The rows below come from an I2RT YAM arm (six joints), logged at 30 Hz.
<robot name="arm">
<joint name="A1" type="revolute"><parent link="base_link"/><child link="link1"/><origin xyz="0 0 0.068" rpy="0 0 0"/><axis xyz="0 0 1"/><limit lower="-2.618" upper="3.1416"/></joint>
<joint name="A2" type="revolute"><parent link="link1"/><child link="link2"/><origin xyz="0.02 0.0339 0.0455" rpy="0 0 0"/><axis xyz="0 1 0"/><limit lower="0" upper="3.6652"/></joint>
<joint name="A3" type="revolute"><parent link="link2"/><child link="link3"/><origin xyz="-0.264 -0.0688 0" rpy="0 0 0"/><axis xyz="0 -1 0"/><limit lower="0" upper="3.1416"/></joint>
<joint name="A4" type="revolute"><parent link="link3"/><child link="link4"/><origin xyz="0.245 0.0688 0.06" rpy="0 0 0"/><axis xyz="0 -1 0"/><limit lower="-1.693" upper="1.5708"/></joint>
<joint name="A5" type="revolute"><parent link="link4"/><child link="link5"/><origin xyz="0.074 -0.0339 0.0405" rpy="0 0 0"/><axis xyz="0 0 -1"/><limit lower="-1.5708" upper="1.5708"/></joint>
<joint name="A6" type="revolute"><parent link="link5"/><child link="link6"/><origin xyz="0.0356 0 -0.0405" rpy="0 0 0"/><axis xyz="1 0 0"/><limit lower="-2.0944" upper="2.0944"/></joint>
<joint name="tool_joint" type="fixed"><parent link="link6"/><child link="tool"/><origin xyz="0 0 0" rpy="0 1.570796 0"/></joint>
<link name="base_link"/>
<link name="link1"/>
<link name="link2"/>
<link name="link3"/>
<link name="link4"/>
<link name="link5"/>
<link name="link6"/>
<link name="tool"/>
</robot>
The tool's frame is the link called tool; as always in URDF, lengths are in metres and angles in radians.
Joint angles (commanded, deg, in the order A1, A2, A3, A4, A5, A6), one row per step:
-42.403 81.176 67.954 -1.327 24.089 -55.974
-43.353 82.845 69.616 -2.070 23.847 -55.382
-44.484 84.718 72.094 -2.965 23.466 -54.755
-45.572 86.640 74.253 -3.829 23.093 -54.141
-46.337 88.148 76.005 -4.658 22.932 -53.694
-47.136 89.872 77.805 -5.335 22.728 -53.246
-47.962 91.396 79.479 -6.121 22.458 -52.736
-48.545 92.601 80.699 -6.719 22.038 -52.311
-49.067 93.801 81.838 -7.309 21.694 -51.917
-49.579 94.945 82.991 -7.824 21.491 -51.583
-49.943 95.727 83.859 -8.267 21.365 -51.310
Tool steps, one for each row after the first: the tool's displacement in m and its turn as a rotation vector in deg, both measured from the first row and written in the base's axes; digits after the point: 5 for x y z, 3 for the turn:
0.00146 -0.00883 -0.00033 0.775 -0.025 -0.855
0.00278 -0.01929 0.00273 1.277 -0.454 -1.769
0.00403 -0.02978 0.00329 2.004 -0.637 -2.654
0.00511 -0.03772 0.00362 2.601 -0.667 -3.384
0.00655 -0.04660 0.00301 3.221 -0.703 -4.113
0.00705 -0.05496 0.00244 3.903 -0.793 -4.826
0.00776 -0.06125 0.00125 4.556 -0.873 -5.136
0.00860 -0.06727 -0.00050 5.235 -0.867 -5.456
0.00919 -0.07318 -0.00177 5.758 -0.885 -5.883
0.00945 -0.07727 -0.00237 6.136 -0.931 -6.216

